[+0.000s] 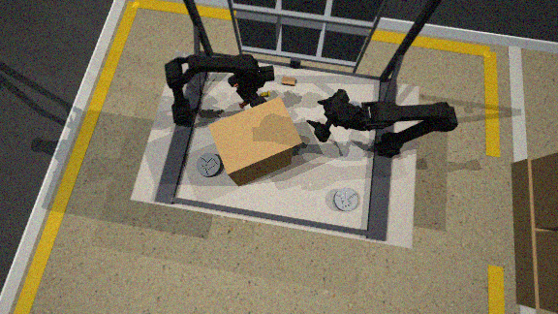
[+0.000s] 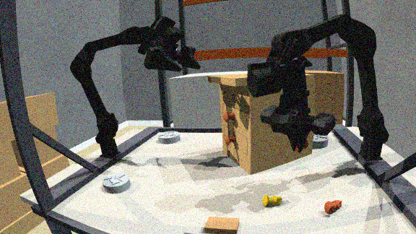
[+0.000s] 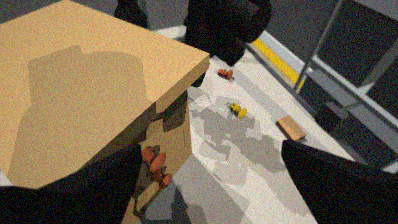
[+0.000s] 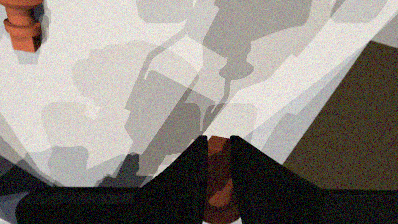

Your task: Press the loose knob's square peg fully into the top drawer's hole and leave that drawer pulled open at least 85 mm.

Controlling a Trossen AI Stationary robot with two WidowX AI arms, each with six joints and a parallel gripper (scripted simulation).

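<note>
The orange-red knob is 3 cm below my right hand, 2 cm ahead of it and 1 cm to the right of it. From my right hand the other things lie so: yellow knob (11 cm below, 9 cm behind, 6 cm to the left); wooden block (18 cm behind, 16 cm to the left, 12 cm below); drawer (21 cm ahead, 10 cm above, 8 cm to the left).
Right now my left hand is 320 mm to the left of the orange-red knob, 210 mm above it and 90 mm past it. From my left hand the other things lie so: yellow knob: 300 mm below, 240 mm to the right, 200 mm behind; wooden block: 310 mm below, 280 mm behind, 150 mm to the right; drawer: 230 mm to the right, 100 mm ahead, 90 mm below.
</note>
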